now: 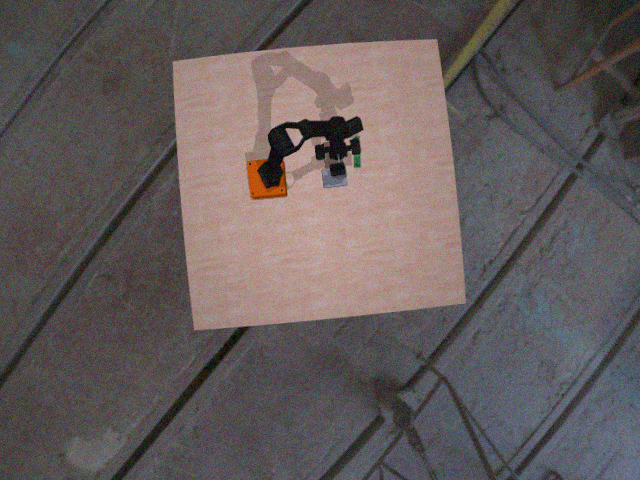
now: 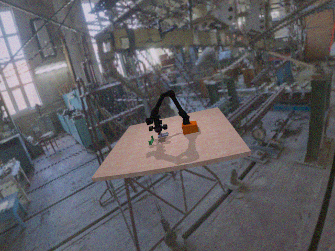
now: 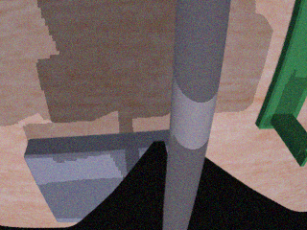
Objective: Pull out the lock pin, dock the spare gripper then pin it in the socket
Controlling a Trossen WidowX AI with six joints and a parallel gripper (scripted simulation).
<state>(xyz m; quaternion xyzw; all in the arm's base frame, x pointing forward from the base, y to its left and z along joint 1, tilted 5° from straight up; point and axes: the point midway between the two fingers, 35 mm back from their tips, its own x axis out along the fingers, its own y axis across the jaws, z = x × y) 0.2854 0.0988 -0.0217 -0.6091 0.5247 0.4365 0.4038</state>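
Now: gripper tip 7 cm to the left of the mount and 1 cm past it. Round my gripper tip: spare gripper (8 cm above, 7 cm to the right, 1 cm behind); green bar (9 cm ahead, 5 cm to the left, 3 cm below).
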